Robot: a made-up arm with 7 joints.
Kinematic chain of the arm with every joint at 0, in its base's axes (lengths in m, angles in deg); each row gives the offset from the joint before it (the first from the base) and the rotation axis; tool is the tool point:
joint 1: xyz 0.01 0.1 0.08 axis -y
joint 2: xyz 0 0.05 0.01 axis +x
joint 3: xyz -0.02 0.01 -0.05 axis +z
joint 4: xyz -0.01 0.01 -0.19 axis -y
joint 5: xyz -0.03 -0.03 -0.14 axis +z
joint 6: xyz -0.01 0 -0.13 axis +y
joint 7: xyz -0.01 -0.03 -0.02 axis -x
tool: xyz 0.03 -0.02 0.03
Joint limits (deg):
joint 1: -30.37..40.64
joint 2: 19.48..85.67
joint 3: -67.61..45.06
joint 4: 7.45..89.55
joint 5: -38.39..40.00
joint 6: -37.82..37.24
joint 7: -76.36..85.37
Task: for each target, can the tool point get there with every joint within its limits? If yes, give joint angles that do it. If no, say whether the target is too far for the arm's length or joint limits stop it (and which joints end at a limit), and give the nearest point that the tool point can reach.
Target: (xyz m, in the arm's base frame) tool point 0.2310 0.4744 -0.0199
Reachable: yes | joints 15.06 70.18 -7.42 66.83 24.79 -28.51 69.12
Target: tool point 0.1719 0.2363 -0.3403
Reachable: yes | joints 12.65 31.10 -39.89 47.76 0.36 8.22 -13.54
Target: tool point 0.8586 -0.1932 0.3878
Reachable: no: too far | nearest point 0.3795 0.1103 0.0407 | short by 0.665 m
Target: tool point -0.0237 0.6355 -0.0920
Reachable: yes | joints -11.84 80.06 -31.59 20.16 10.59 23.90 -32.83
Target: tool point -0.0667 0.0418 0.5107
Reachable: no: joint limits stop it (at a limit: joint 1, joint 2, joint 3, joint 4, joint 5, joint 7) | nearest point 0.0656 0.3738 0.3394 | short by 0.396 m
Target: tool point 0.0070 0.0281 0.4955
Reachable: no: joint limits stop it (at a limit: joint 1, joint 2, joint 3, joint 4, joint 5, joint 7) | nearest point 0.0658 0.3740 0.3399 | short by 0.384 m
